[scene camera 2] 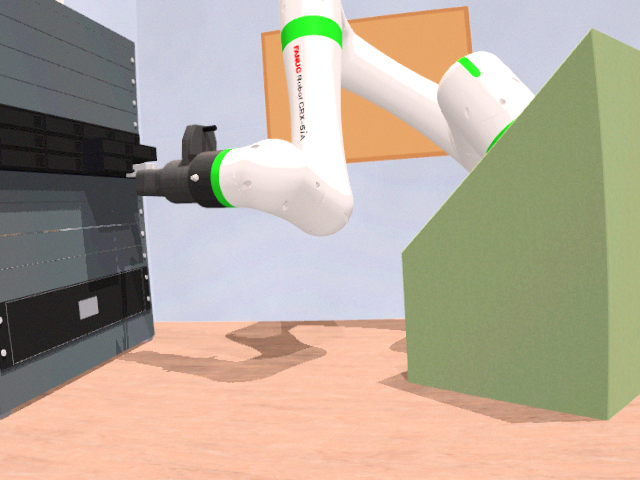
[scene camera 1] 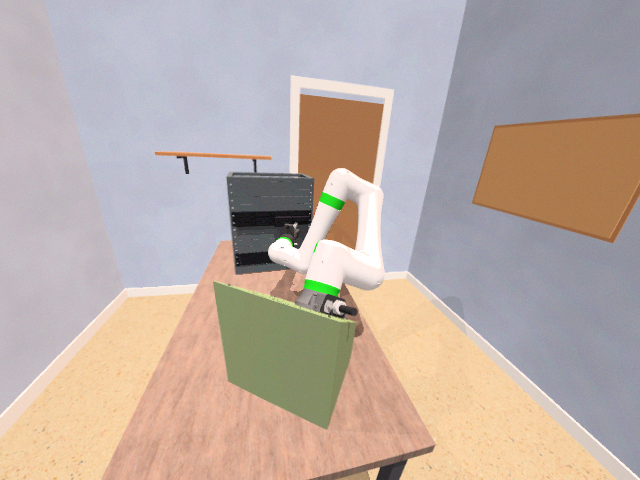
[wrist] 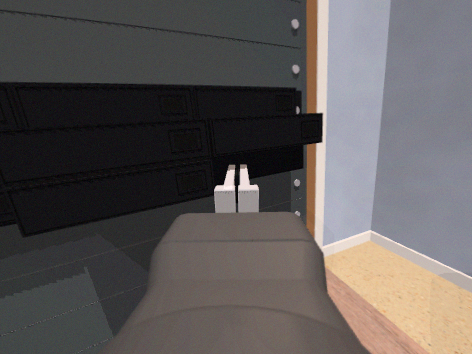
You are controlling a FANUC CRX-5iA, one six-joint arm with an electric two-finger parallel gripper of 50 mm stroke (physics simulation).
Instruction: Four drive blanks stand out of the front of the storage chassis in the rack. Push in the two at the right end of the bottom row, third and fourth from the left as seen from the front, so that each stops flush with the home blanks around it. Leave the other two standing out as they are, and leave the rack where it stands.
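Places are measured from the arm's base along level axes (x ahead, y left, z up), in centimetres.
Pixels of known places: gripper, fingertip midpoint: point(scene camera 2: 129, 171) point(scene camera 1: 296, 224) point(wrist: 237, 176); arm's base at its link origin: point(scene camera 1: 315, 310).
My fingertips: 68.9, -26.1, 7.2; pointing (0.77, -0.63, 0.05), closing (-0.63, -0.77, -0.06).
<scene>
For each thing: its middle in the pictures, then the offset to it from my fingertips, as dx, dy, dz. "spot": a spot on its surface instead. Level surfaces: height alone.
- bottom row's third blank at the middle of its body: point(wrist: 138, 176) point(scene camera 2: 88, 167) +5.7, +7.1, +0.8
- bottom row's fourth blank at the middle of its body: point(wrist: 235, 158) +5.5, -4.1, +0.8
- middle row's right-end blank at a spot on its surface: point(wrist: 265, 134) spot: -2.5, -1.2, +3.5
- middle row's third blank at the middle of its body: point(wrist: 131, 145) point(scene camera 2: 87, 151) point(scene camera 1: 282, 217) +5.7, +7.1, +3.6
- wooden table at its surface level: dz -34.0
The rack point(scene camera 1: 232, 217) point(scene camera 2: 135, 93) point(wrist: 296, 47) holds a black storage chassis. In the wrist view, the bottom row's third blank point(wrist: 110, 197) stands out. The bottom row's fourth blank point(wrist: 275, 162) lies well behind the blank above it, dark and shaded; whether it is exactly flush I cannot tell. The middle row's right-end blank point(wrist: 265, 134) point(scene camera 2: 121, 153) stands out past the rack edge. How far the middle row's third blank point(wrist: 100, 147) stands is unclear. My gripper point(wrist: 237, 176) is shut and empty, its fingertips at the left part of the fourth blank; their contact is unclear.
A green slanted block point(scene camera 1: 279, 351) point(scene camera 2: 516, 258) stands on the wooden table point(scene camera 1: 206, 413) point(scene camera 2: 258, 434) near the robot's base. The protruding middle-row blank overhangs just above my fingers. A wall shelf point(scene camera 1: 211, 155) is behind the rack. Grey panels lie above and below the chassis.
</scene>
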